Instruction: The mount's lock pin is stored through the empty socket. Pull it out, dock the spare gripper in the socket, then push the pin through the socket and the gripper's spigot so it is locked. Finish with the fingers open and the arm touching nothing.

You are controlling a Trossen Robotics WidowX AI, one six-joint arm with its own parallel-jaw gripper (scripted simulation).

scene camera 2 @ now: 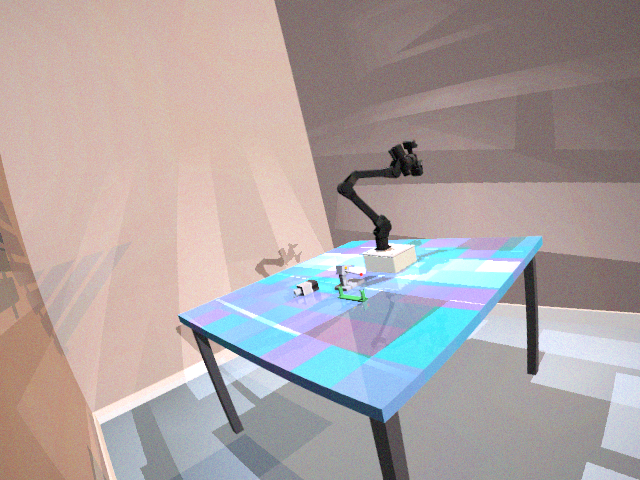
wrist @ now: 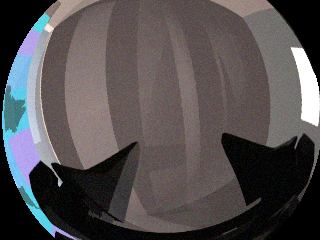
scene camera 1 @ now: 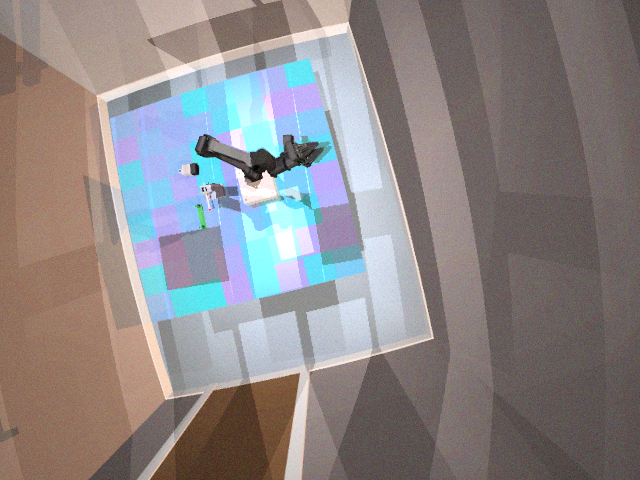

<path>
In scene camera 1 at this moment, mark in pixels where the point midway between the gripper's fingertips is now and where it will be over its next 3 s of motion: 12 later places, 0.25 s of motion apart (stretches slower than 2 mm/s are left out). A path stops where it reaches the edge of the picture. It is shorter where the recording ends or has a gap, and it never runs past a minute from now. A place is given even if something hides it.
My gripper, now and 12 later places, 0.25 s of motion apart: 321,145; 323,163; 319,199; 303,230; 279,249; 252,254; 229,247; 211,232; 201,214; 198,206; 201,205; 205,205; 206,205
</path>
